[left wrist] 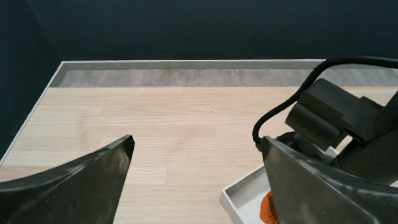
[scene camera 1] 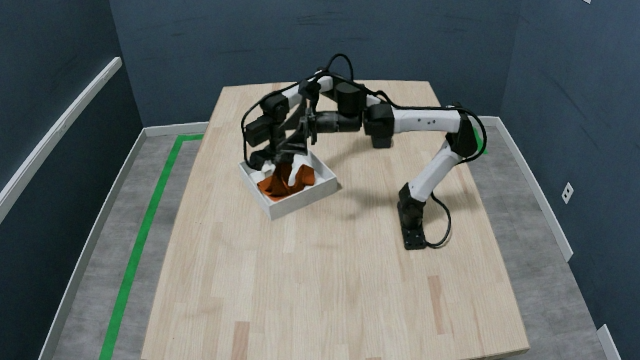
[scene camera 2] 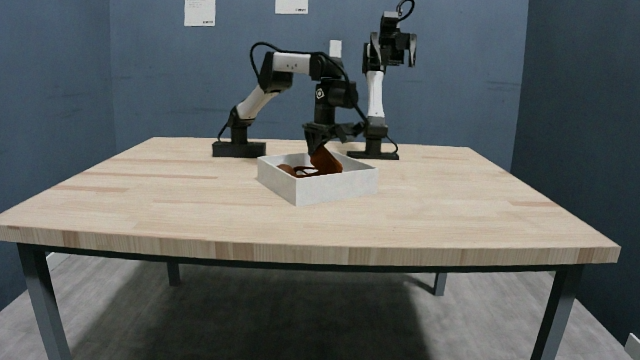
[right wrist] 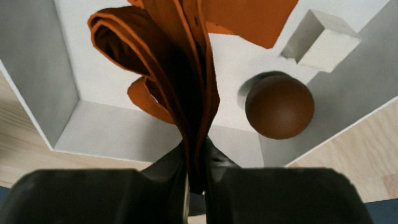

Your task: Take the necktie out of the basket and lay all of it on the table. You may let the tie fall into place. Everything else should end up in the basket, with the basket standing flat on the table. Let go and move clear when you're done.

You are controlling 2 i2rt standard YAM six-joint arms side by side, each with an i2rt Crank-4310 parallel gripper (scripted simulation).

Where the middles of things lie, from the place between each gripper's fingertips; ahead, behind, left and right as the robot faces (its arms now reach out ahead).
I see my right gripper [scene camera 2: 311, 155] 2 cm short of the white basket [scene camera 2: 351, 182], 1 cm to the right of it and 7 cm above it. The rest, counted from my right hand: small white block [right wrist: 321, 42]: 9 cm ahead, 5 cm to the right, 7 cm below; then brown ball [right wrist: 280, 106]: 3 cm ahead, 8 cm to the right, 6 cm below.
The white basket is 34 cm below my left hand, 22 cm to the right of it and 1 cm ahead of it. Round my left hand: small white block 34 cm below, 28 cm to the right, 8 cm ahead; brown ball 32 cm below, 31 cm to the right, 2 cm ahead.
